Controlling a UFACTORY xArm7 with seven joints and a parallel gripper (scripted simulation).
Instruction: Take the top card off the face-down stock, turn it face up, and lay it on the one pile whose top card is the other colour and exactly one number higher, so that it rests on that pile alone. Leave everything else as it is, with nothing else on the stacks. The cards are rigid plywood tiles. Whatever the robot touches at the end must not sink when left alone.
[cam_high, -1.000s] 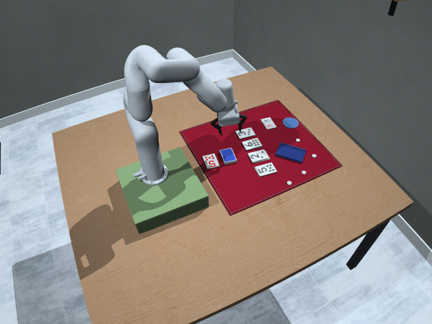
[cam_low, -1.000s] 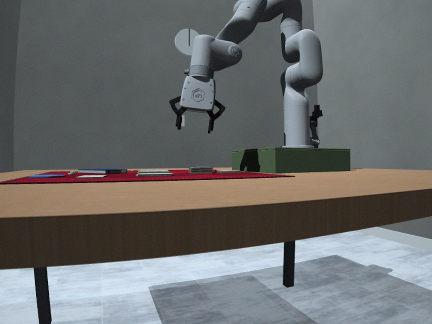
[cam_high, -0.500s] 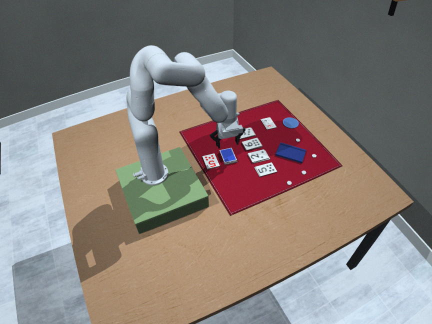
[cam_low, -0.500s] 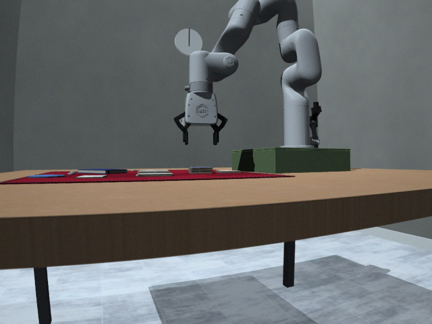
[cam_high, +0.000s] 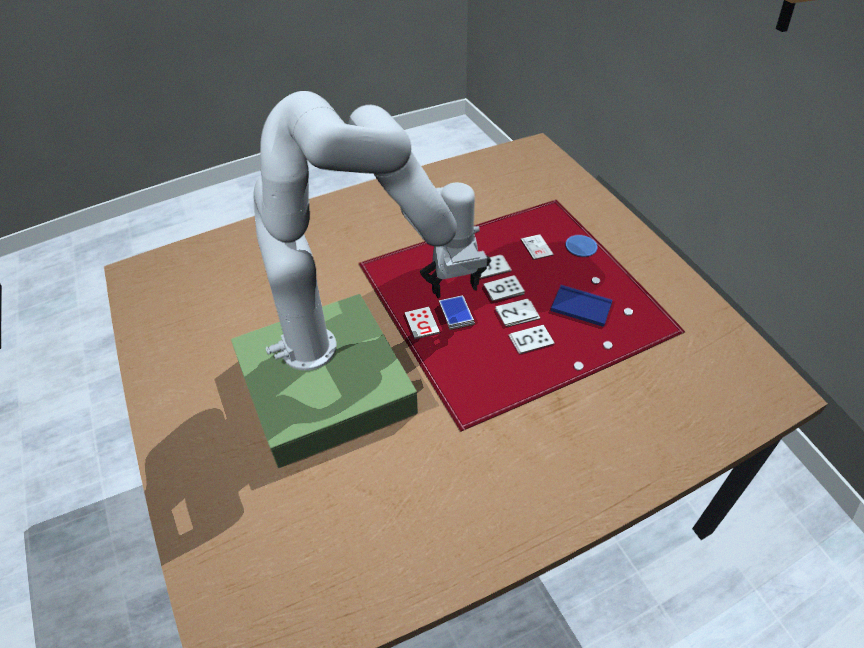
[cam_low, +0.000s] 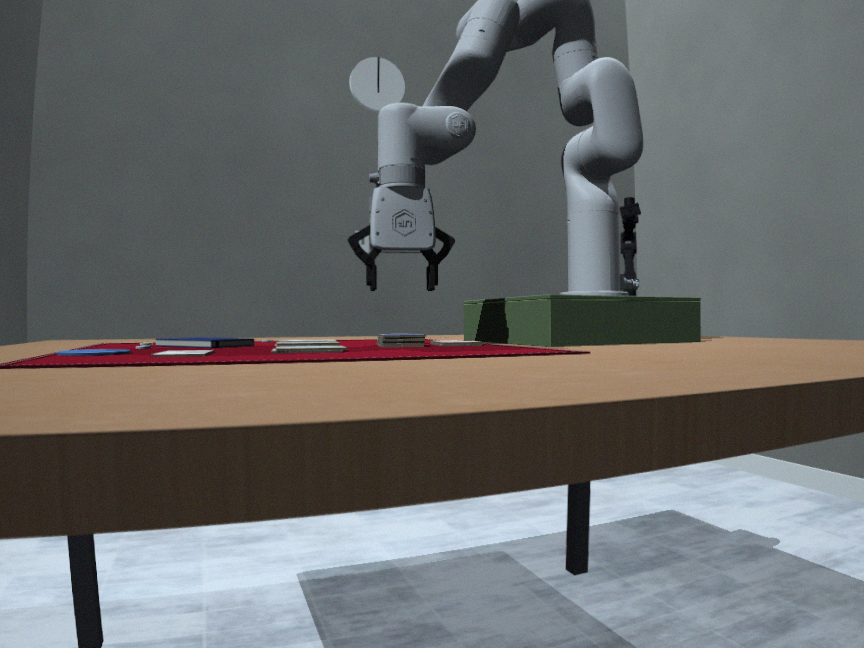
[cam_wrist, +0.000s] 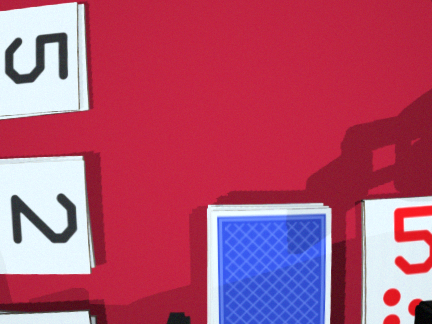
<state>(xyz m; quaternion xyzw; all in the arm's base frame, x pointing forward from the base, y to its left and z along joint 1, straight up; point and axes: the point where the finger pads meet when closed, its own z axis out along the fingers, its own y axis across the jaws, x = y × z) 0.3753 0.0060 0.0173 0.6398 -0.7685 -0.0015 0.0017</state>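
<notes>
My hand is 8 cm above the card. Round my hand: red mat 17 cm ahead, 11 cm below, 1 cm to the right.
</notes>
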